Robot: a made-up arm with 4 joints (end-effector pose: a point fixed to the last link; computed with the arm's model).
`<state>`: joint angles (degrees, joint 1 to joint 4).
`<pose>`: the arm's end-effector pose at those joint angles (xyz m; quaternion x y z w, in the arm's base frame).
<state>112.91 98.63 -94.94 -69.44</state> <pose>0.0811 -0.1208 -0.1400 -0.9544 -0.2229 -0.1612 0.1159</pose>
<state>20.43 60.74 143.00 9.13</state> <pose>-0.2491 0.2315 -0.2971 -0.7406 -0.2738 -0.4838 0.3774</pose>
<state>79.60 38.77 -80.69 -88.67</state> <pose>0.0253 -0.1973 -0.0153 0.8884 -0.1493 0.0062 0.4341</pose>
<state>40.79 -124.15 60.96 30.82</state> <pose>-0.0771 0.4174 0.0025 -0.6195 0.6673 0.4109 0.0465</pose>
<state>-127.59 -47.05 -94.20 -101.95</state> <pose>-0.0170 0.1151 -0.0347 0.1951 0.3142 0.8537 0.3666</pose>
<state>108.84 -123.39 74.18 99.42</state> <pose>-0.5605 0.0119 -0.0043 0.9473 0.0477 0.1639 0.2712</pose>
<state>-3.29 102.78 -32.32 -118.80</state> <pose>-0.4109 0.0181 -0.1522 -0.2497 0.9055 0.0290 0.3419</pose>
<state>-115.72 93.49 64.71 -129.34</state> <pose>0.5403 0.1161 -0.0971 0.9368 -0.0128 -0.3488 0.0246</pose>
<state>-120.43 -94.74 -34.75 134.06</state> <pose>-0.2424 -0.2337 0.0474 -0.8940 -0.1877 -0.3921 0.1086</pose>
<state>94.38 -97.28 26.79 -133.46</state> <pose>-0.3103 0.2486 -0.1167 0.2891 -0.1325 0.8206 0.4748</pose>
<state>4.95 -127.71 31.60 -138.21</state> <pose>0.1700 0.3359 -0.2981 0.1892 -0.0799 0.2405 0.9487</pose>
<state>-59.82 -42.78 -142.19 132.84</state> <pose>-0.2656 0.3068 -0.1565 0.7410 -0.0528 0.5740 0.3445</pose>
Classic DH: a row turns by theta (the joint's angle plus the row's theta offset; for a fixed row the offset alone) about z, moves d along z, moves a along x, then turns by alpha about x. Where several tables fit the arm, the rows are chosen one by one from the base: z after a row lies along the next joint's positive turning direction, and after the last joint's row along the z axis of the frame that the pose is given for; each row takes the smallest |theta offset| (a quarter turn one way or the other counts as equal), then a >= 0, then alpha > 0; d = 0 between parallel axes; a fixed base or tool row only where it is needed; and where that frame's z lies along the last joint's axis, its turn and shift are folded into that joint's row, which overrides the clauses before.
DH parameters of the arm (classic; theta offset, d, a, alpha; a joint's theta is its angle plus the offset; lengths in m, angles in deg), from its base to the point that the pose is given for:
joint 1: 0 -0.0764 -0.1046 90
joint 2: 90 -0.165 0.0845 -90
joint 3: 0 0.1313 0.2965 -90
joint 4: -90 -0.0204 0.0689 -90
tool (fixed): 180 -0.105 0 0

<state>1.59 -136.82 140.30 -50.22</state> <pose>-0.0698 0.2915 0.0162 0.0545 0.2337 0.9421 0.2341</pose>
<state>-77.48 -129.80 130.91 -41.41</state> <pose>0.2921 0.1077 0.0190 0.1268 0.2695 0.5210 0.7999</pose>
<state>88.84 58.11 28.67 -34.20</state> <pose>-0.2368 -0.3756 -0.0571 0.3161 -0.6686 0.4331 0.5152</pose>
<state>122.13 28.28 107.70 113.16</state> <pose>-0.3235 -0.5254 -0.1874 -0.4774 -0.0407 0.0122 0.8777</pose>
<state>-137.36 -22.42 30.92 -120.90</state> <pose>0.1855 -0.2332 0.2446 -0.7106 -0.1873 -0.4942 0.4645</pose>
